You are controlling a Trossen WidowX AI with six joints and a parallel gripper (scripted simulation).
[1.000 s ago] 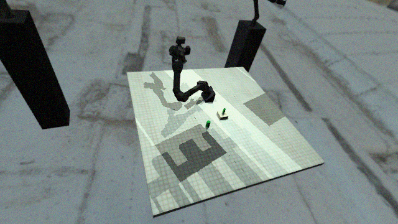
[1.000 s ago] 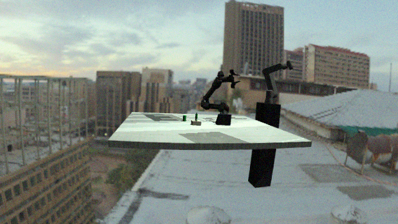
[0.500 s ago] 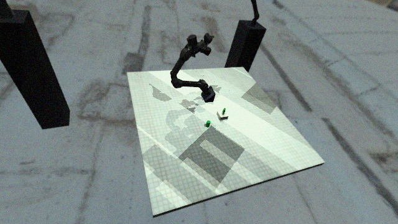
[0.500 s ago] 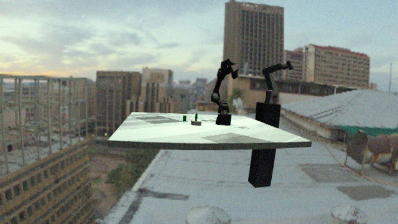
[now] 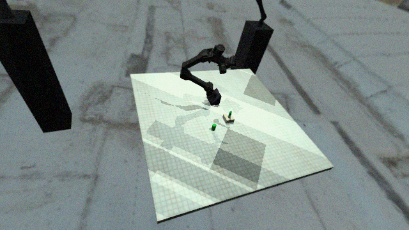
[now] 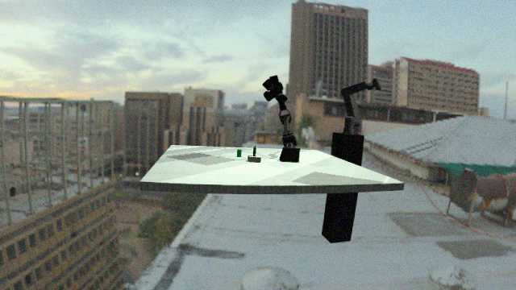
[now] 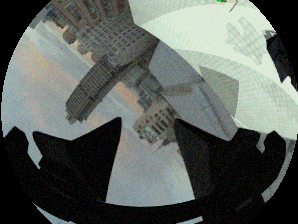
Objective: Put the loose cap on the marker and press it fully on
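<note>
The green cap is 410 mm below my gripper tip, 170 mm to the right of it and 170 mm ahead of it. Also, from my gripper tip: pale holder block 420 mm below, 100 mm ahead, 10 mm to the right.
</note>
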